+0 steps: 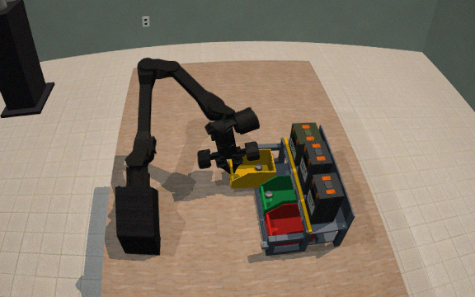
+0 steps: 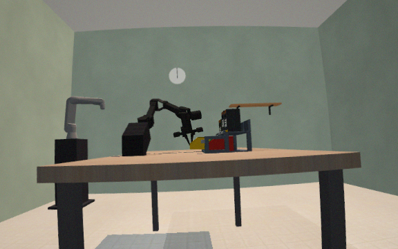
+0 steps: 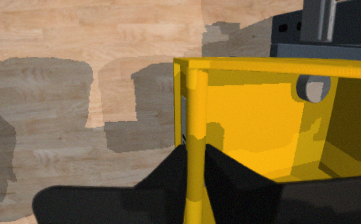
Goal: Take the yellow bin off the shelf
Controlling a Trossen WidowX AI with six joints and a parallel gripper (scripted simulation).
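The yellow bin is 70 mm ahead of my hand and 20 mm below it. Round my hand: red bin 220 mm to the right, 160 mm ahead, 30 mm below; then yellow rail 190 mm ahead, 110 mm to the right, 30 mm above; then green bin 160 mm ahead, 110 mm to the right, 30 mm below.
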